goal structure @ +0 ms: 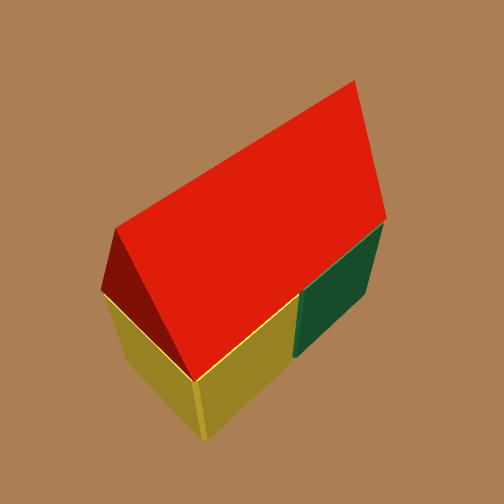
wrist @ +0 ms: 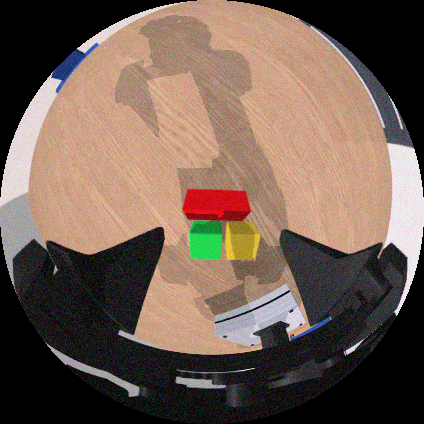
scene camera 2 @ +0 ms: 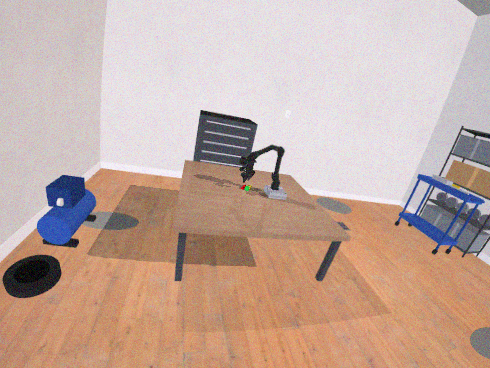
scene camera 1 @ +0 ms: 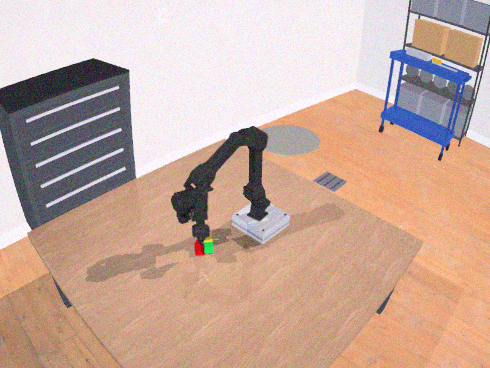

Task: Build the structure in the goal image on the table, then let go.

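Pixels of known places: gripper, fingertip midpoint: [wrist: 224, 234] [scene camera 2: 245, 181]; arm's base, link origin: [wrist: 271, 329] [scene camera 2: 274, 188] [scene camera 1: 257, 214].
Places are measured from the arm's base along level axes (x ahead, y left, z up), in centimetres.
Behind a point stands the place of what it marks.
A long red block [scene camera 1: 199, 248] {x 28.4, y -7.1, z -3.1 cm} [scene camera 2: 243, 187] {x 28.3, y -6.3, z -3.7 cm} [wrist: 216, 201] {x 27.5, y -9.2, z -3.7 cm} lies on the table [scene camera 1: 280, 300] {x 29.9, y 30.8, z -5.6 cm} [scene camera 2: 225, 215] {x 56.6, y 39.7, z -5.5 cm} [wrist: 100, 150] {x 44.2, y -2.5, z -5.6 cm}. A green block [scene camera 1: 208, 247] {x 26.2, y -4.5, z -2.5 cm} [scene camera 2: 247, 189] {x 25.2, y -3.5, z -4.2 cm} [wrist: 206, 245] {x 25.1, y -5.5, z -2.3 cm} and a yellow block [scene camera 1: 208, 239] {x 22.8, y -7.2, z -2.2 cm} [wrist: 242, 242] {x 22.7, y -8.4, z -2.3 cm} sit side by side along one long side of the red block, with a narrow gap between them in the wrist view. Whether they touch the red block is hard to tell. My gripper [scene camera 1: 201, 240] {x 26.3, y -8.7, z 1.1 cm} [scene camera 2: 245, 180] {x 26.3, y -8.7, z 1.1 cm} [wrist: 224, 234] {x 26.3, y -8.7, z 1.1 cm} is open and empty, low over the blocks. In the wrist view its fingers stand wide, left and right of the green and yellow blocks.
The arm's pale base plate [scene camera 1: 240, 225] {x 7.1, y -3.3, z -3.1 cm} [scene camera 2: 275, 195] {x 2.9, y 9.5, z -2.4 cm} [wrist: 235, 327] {x 8.0, y 3.8, z -0.8 cm} is on the table near the blocks, on the yellow block's side. A dark drawer cabinet [scene camera 1: 80, 145] [scene camera 2: 226, 137] stands behind the table. A blue cart [scene camera 1: 417, 131] [scene camera 2: 425, 232] stands off to the right.
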